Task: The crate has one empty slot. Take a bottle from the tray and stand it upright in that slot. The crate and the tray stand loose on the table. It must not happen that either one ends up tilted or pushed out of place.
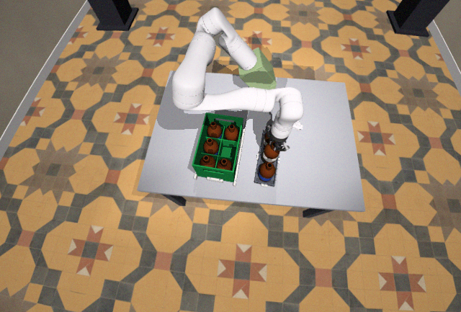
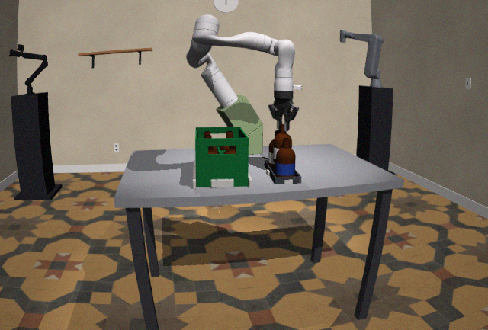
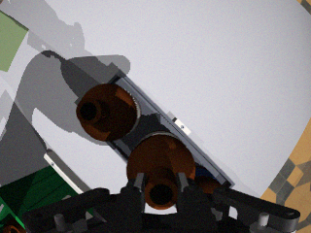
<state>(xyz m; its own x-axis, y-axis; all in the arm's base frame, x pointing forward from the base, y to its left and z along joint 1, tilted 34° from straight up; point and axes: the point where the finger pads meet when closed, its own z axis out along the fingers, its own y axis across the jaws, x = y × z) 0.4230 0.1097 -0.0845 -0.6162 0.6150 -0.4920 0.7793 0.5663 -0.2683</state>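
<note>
Right now my hand is 70 mm above the brown bottle. Also, from my hand: tray: 180 mm below; then white-label bottle: 90 mm behind, 10 mm to the left, 110 mm below; then crate: 10 mm behind, 250 mm to the right, 110 mm below.
</note>
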